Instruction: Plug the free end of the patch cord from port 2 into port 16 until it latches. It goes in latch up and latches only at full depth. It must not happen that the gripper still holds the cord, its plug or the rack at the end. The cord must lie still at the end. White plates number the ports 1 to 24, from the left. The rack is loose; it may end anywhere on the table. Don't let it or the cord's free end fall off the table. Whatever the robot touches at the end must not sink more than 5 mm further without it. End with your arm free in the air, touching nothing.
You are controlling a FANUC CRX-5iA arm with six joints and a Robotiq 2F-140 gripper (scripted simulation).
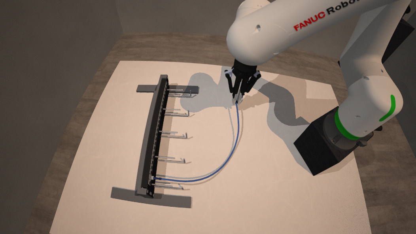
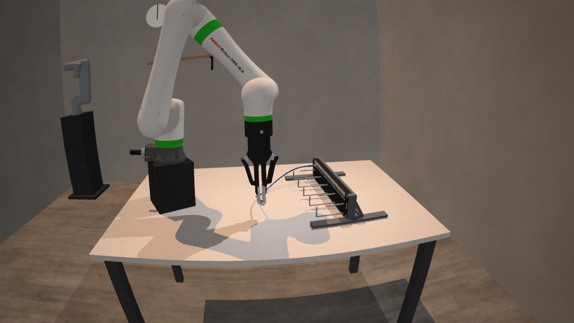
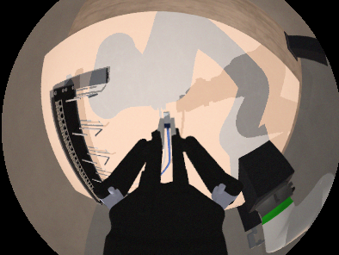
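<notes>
Now: hand 3 cm above the plug and 1 cm to the left of it.
</notes>
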